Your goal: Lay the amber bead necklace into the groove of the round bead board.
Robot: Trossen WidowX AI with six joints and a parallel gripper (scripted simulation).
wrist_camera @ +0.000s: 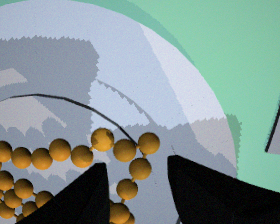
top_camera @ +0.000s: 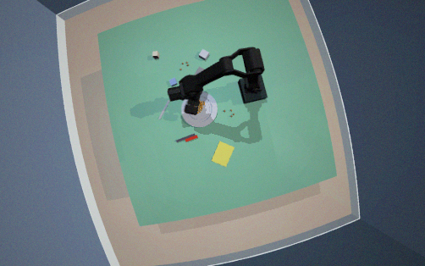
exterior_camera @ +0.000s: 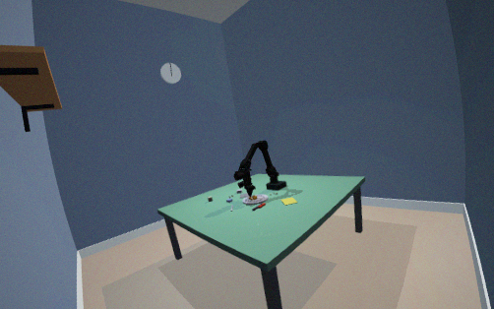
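Now: gripper tip 1 cm past the round grey bead board, 5 cm to the right of it and 2 cm above it. Round my gripper tip: grey rod 19 cm ahead, 4 cm to the left, 2 cm below; blue block 13 cm ahead, 11 cm to the right, 2 cm below; grey plate 3 cm behind, 13 cm to the right, 2 cm below.
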